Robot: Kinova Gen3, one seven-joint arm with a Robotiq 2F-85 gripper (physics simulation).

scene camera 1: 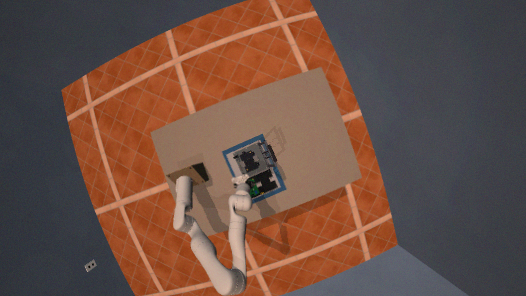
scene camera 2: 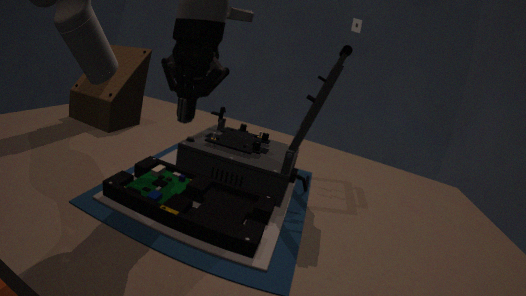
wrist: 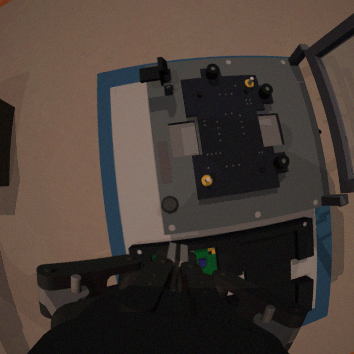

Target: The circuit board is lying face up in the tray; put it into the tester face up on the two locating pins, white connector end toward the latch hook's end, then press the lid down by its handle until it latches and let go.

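Seen in the pictures: gripper, between the fingertips: [scene camera 2: 184, 121] [wrist: 175, 254]; arm's base, origin of its link: [scene camera 1: 185, 180] [scene camera 2: 103, 71].
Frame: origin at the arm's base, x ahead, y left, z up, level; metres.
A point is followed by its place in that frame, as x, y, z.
The green circuit board [scene camera 1: 254, 189] @[0.403, -0.164, -0.111] [scene camera 2: 155, 185] @[0.386, -0.155, -0.110] [wrist: 207, 261] @[0.406, -0.107, -0.110] lies face up in the left part of the black tray [scene camera 2: 215, 231] @[0.510, -0.191, -0.103] [wrist: 304, 236] @[0.523, -0.076, -0.102]; my fingers partly hide it in the wrist view. My gripper [scene camera 2: 185, 119] @[0.369, -0.080, -0.030] [wrist: 175, 254] @[0.369, -0.080, -0.030] is shut and empty, raised above the fixture, its tips in front of the tray's tester-side edge in the wrist view. The grey tester [scene camera 2: 235, 176] @[0.460, -0.051, -0.095] [wrist: 230, 215] @[0.419, -0.050, -0.070] has its lid [scene camera 2: 317, 102] @[0.546, -0.021, 0.044] [wrist: 332, 115] @[0.510, 0.046, -0.026] standing open. Two locating pins [wrist: 250, 82] @[0.434, 0.082, -0.057] [wrist: 207, 180] @[0.392, -0.020, -0.050] are bare on its black nest. The latch hook [scene camera 2: 222, 117] @[0.348, 0.079, -0.045] [wrist: 162, 71] @[0.349, 0.069, -0.028] stands at the tester's far left corner.
A blue mat [scene camera 2: 290, 260] @[0.595, -0.152, -0.128] [wrist: 106, 150] @[0.274, 0.016, -0.128] and a white base plate [scene camera 2: 265, 257] @[0.568, -0.171, -0.124] [wrist: 132, 150] @[0.309, 0.016, -0.124] lie under the tester and tray. The raised lid rises at the right. A brown wedge-shaped block [scene camera 1: 186, 174] @[0.033, 0.038, 0.033] [scene camera 2: 117, 90] @[0.101, -0.018, -0.032] stands on the table [scene camera 1: 310, 125] @[0.867, 0.172, -0.130] to the left, near the arm's base.
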